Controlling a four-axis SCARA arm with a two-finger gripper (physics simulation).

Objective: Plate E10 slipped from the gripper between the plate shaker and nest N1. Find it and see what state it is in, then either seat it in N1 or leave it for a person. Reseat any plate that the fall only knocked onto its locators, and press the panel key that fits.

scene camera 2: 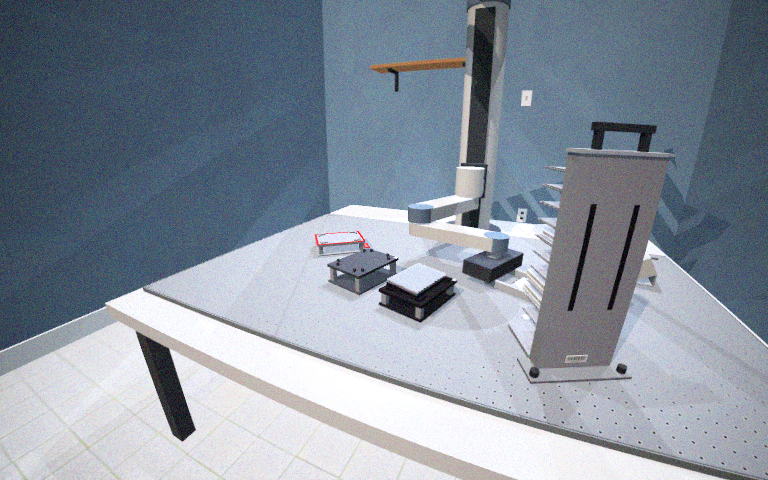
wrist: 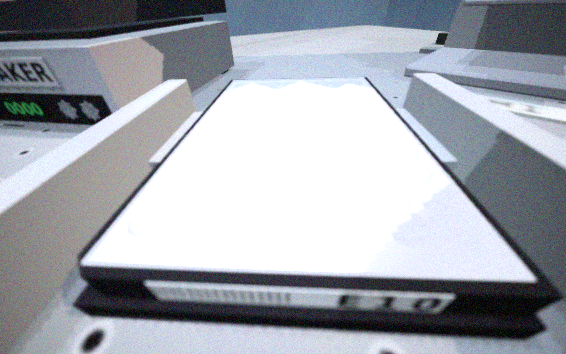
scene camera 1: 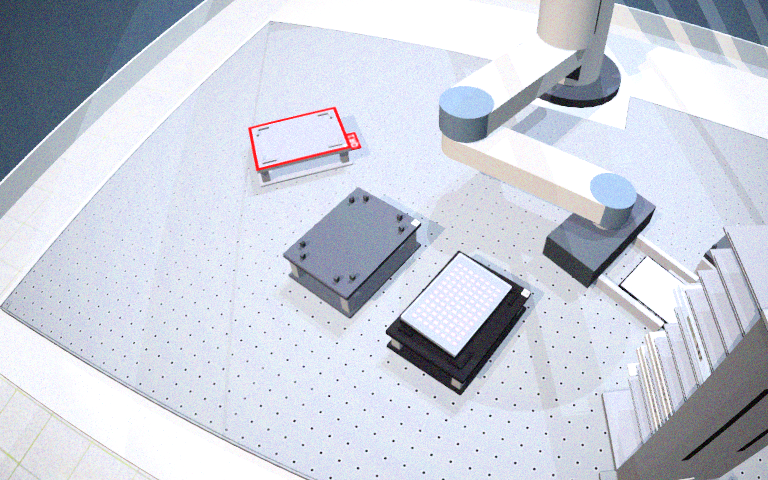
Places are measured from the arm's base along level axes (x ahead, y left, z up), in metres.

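Pixels of known places: gripper, fingertip midpoint: (wrist: 296, 98) (scene camera 1: 678, 304).
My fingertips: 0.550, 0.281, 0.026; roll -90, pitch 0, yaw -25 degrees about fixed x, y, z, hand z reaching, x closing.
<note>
Ahead of a thing's pixels: the offset from my fingertips to its top centre, as dx, dy, dz. "pt": to the spot under its first point.
Plate E10 @[-0.012, -0.025, +0.001] (wrist: 300, 200) (scene camera 1: 651, 285) lies upright and level, low over the deck. Its barcode label faces the wrist camera and reads E10. Its top is washed out by glare, so the wells do not show. My gripper (wrist: 296, 98) (scene camera 1: 678, 301) is shut on it, with a pad against each long side. Whether its underside touches the deck cannot be told. The shaker @[pt -0.070, +0.035, +0.018] (wrist: 125, 62), marked "AKER", stands to the left in the wrist view. Another plate @[+0.139, -0.306, +0.051] (scene camera 1: 455, 302) (scene camera 2: 417, 278) sits on a black nest @[+0.140, -0.300, +0.035] (scene camera 1: 461, 376) (scene camera 2: 419, 302). Which nest is N1 cannot be read.
A tall grey plate stacker (scene camera 2: 600, 254) (scene camera 1: 702, 390) stands close to the gripper and hides part of it. A dark platform with small posts @[+0.088, -0.480, +0.050] (scene camera 1: 351, 243) (scene camera 2: 362, 262) stands beside the black nest. A red-edged stand (scene camera 1: 300, 138) (scene camera 2: 339, 238) is at the far left.
</note>
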